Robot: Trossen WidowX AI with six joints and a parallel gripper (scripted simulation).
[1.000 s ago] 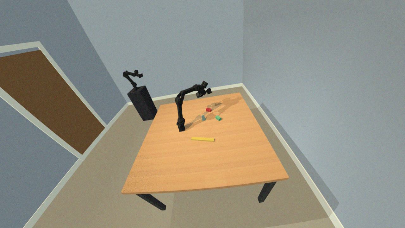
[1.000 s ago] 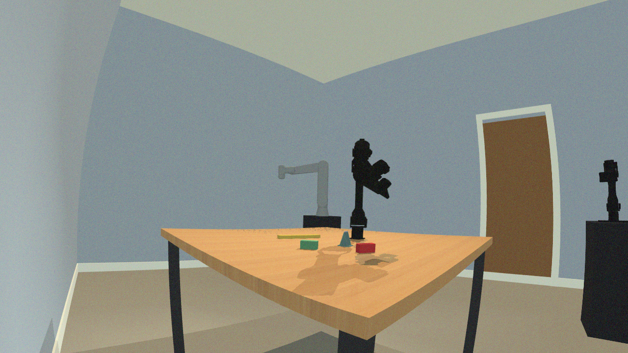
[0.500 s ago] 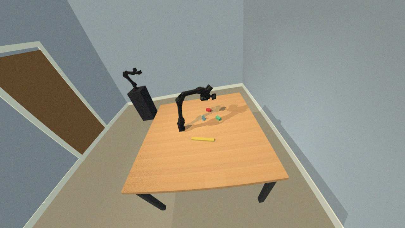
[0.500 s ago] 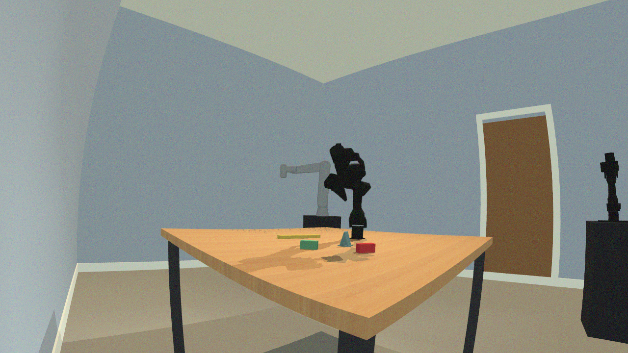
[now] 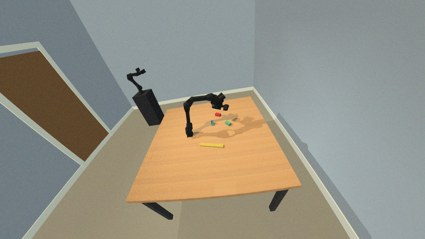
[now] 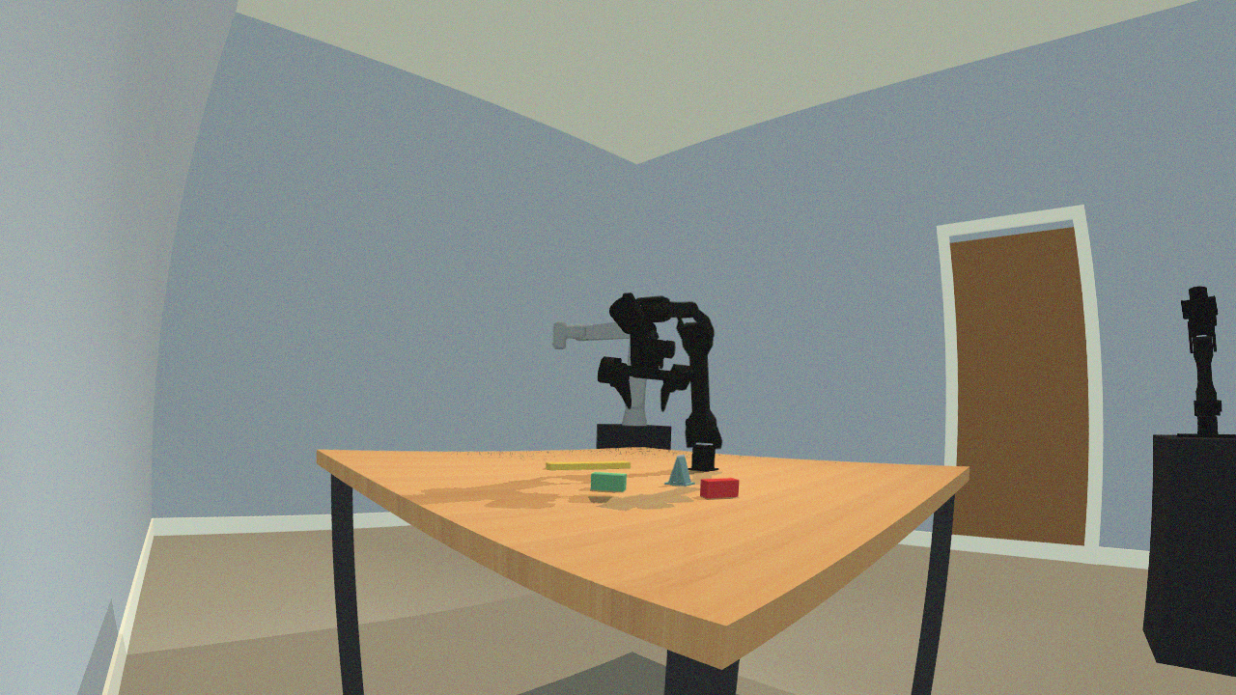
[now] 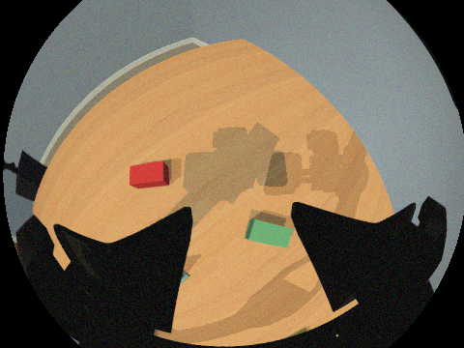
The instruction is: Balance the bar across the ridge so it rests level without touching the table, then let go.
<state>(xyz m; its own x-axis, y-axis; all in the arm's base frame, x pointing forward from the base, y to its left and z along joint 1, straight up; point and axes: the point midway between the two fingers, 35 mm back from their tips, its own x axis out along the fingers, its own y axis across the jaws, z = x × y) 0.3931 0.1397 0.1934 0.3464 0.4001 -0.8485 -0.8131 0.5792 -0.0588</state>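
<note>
The yellow bar lies 350 mm to the right of my gripper tip, 170 mm behind it and 160 mm below it. Also, from my gripper tip: red block (150 mm below, 130 mm to the left, 70 mm behind); green block (150 mm below, 60 mm to the right, 30 mm ahead).
</note>
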